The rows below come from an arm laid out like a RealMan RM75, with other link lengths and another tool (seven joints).
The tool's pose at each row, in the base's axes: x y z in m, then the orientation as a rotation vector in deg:
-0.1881 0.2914 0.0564 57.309 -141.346 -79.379
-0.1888 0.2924 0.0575 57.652 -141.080 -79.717
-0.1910 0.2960 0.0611 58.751 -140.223 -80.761
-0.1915 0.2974 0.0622 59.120 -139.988 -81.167
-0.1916 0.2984 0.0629 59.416 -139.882 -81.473
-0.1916 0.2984 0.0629 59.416 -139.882 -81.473
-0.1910 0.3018 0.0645 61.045 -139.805 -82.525
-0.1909 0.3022 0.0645 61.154 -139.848 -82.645
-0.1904 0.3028 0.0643 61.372 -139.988 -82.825
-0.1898 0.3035 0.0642 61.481 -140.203 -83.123
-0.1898 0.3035 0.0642 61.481 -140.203 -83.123
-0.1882 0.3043 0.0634 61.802 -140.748 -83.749
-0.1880 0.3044 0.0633 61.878 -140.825 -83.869
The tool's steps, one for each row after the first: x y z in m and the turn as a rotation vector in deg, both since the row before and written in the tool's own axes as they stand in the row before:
-0.0003 0.0016 0.0004 -0.233 0.002 -0.285
-0.0012 0.0052 0.0015 -0.729 0.022 -0.906
-0.0007 0.0016 0.0006 -0.234 -0.064 -0.327
-0.0007 0.0009 0.0004 -0.132 -0.097 -0.269
0.0000 0.0000 0.0000 0.000 0.000 0.000
-0.0029 0.0021 0.0013 -0.184 -0.508 -1.387
-0.0003 0.0001 0.0002 -0.002 -0.096 -0.112
-0.0007 -0.0002 0.0003 0.050 -0.192 -0.216
-0.0009 -0.0002 0.0003 0.034 -0.317 -0.181
0.0000 0.0000 0.0000 0.000 0.000 0.000
-0.0015 -0.0012 0.0003 0.142 -0.724 -0.456
-0.0002 -0.0002 0.0000 0.013 -0.120 -0.093

